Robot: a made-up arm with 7 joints.
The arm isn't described. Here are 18 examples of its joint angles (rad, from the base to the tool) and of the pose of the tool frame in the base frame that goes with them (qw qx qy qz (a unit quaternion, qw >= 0); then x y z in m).
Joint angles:
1: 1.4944 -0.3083 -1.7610 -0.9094 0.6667 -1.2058 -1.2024
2: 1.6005 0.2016 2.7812 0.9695 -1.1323 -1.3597 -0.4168
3: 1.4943 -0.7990 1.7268 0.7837 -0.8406 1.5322 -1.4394
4: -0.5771 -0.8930 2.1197 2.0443 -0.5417 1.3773 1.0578
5: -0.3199 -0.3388 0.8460 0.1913 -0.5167 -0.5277 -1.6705
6: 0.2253 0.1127 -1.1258 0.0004 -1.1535 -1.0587 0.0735
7: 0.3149 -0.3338 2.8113 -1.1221 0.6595 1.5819 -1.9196
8: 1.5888 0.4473 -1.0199 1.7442 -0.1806 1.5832 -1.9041
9: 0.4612 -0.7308 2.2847 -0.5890 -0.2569 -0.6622 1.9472
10: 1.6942 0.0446 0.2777 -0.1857 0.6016 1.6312 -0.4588
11: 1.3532 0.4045 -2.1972 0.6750 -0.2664 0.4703 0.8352
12: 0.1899 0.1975 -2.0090 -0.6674 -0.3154 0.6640 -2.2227
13: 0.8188 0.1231 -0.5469 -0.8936 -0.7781 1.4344 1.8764
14: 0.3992 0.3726 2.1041 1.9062 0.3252 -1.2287 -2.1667
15: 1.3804 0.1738 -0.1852 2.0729 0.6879 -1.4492 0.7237
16: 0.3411 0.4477 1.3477 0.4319 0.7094 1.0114 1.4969
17: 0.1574 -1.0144 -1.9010 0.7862 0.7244 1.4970 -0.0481
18: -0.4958 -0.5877 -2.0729 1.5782 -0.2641 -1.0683 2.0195
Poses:
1: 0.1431 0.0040 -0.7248 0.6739 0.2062 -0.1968 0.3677
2: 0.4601 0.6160 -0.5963 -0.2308 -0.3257 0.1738 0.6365
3: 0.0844 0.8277 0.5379 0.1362 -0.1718 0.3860 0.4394
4: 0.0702 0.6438 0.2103 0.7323 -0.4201 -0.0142 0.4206
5: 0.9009 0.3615 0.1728 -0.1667 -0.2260 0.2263 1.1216
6: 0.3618 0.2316 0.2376 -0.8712 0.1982 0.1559 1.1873
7: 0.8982 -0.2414 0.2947 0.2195 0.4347 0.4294 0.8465
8: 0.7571 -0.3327 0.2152 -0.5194 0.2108 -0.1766 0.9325
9: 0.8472 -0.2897 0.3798 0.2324 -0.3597 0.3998 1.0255
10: 0.1102 0.8552 0.4948 0.1085 -0.6108 0.2632 0.4692
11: 0.0170 0.8443 -0.1841 -0.5030 0.0854 -0.0988 1.2906
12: 0.8227 0.3266 0.3348 0.3231 0.3733 0.0166 0.9689
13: 0.3969 -0.5797 0.2161 0.6780 -0.0760 -0.4877 0.7682
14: 0.3657 -0.6700 -0.1682 0.6237 -0.1752 -0.1931 0.9213
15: 0.2506 0.1023 -0.0010 0.9627 0.2944 -0.2012 0.8546
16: 0.4516 0.8211 0.3478 0.0310 -0.1460 0.3305 1.5041
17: 0.8203 -0.2453 0.3305 -0.3971 -0.5614 0.0643 1.0852
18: 0.8453 -0.3217 -0.0752 -0.4198 -0.0890 0.5691 0.6189
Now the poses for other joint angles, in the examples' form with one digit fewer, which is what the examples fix.
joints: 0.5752 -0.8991 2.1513 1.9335 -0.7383 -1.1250 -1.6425
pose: 0.192 -0.835 0.331 -0.395 -0.114 0.211 0.384
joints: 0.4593 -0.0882 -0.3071 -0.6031 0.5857 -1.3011 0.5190
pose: 0.624 -0.517 -0.393 0.434 -0.416 -0.199 0.705
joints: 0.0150 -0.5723 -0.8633 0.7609 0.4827 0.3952 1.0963
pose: 0.329 -0.260 0.713 0.562 -0.131 -0.154 1.286
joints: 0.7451 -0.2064 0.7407 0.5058 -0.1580 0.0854 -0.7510
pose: 0.706 0.641 0.294 0.061 -0.464 -0.058 0.805
